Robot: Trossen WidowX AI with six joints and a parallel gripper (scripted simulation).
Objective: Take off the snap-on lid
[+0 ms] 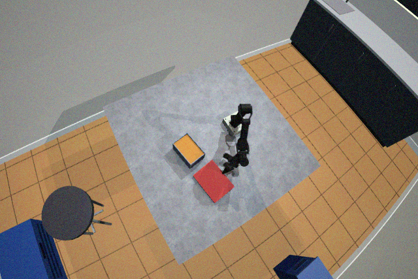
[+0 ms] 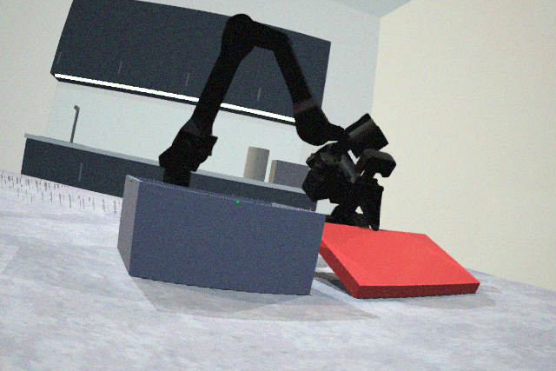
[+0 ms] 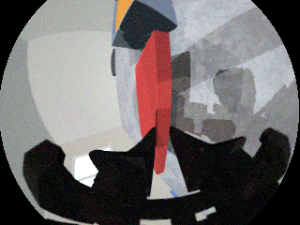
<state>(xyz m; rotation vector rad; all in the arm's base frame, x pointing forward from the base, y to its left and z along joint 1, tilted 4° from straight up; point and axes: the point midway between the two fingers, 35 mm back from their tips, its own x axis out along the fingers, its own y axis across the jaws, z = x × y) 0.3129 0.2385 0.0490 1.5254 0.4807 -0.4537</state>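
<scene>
Right now the red lid is 8 cm ahead of my gripper tip and 2 cm below it. From my gripper tip the other things lie so: blue-grey storage box (28 cm to the right, 8 cm ahead, 2 cm below).
</scene>
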